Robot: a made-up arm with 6 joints.
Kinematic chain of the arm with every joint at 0, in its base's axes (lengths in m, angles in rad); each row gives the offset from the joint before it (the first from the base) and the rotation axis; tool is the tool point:
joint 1: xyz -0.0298 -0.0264 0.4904 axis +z
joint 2: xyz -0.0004 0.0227 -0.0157 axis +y
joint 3: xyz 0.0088 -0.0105 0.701 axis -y
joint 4: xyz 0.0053 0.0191 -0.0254 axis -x
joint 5: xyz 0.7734 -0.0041 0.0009 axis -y
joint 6: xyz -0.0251 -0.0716 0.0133 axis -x
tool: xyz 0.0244 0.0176 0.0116
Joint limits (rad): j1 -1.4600..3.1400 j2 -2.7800..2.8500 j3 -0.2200..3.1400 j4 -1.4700..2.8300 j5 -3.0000..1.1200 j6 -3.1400..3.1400
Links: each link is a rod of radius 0.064 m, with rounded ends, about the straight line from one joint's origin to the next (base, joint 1, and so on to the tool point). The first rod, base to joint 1, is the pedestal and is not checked.
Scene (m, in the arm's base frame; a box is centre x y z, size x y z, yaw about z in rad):
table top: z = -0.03
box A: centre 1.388 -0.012 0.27 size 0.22 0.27 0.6 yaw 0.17
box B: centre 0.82 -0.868 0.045 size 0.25 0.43 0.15 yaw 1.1
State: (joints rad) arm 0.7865 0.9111 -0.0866 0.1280 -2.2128 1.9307
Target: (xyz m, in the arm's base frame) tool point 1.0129 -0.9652 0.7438
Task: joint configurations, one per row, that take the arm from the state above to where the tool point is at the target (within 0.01 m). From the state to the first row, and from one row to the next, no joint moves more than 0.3 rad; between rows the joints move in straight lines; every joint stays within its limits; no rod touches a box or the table.
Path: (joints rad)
1: 0.6383 0.8279 -0.1133 0.0420 -2.2223 2.1726
2: 0.4902 0.7447 -0.1400 -0.0439 -2.2319 2.4144
3: 0.3420 0.6615 -0.1666 -0.1299 -2.2414 2.6563
4: 0.1939 0.5782 -0.1933 -0.2159 -2.2510 2.8981
5: 0.0457 0.4950 -0.2200 -0.3018 -2.2605 3.1400
6: -0.1047 0.6171 0.0367 -0.2011 -2.2591 2.9004
7: -0.2551 0.7392 0.2934 -0.1004 -2.2577 2.6608
8: -0.4055 0.8612 0.5500 0.0003 -2.2563 2.4212
9: -0.5560 0.9833 0.8067 0.1011 -2.2549 2.1816
10: -0.7064 1.1054 1.0634 0.2018 -2.2535 1.9420

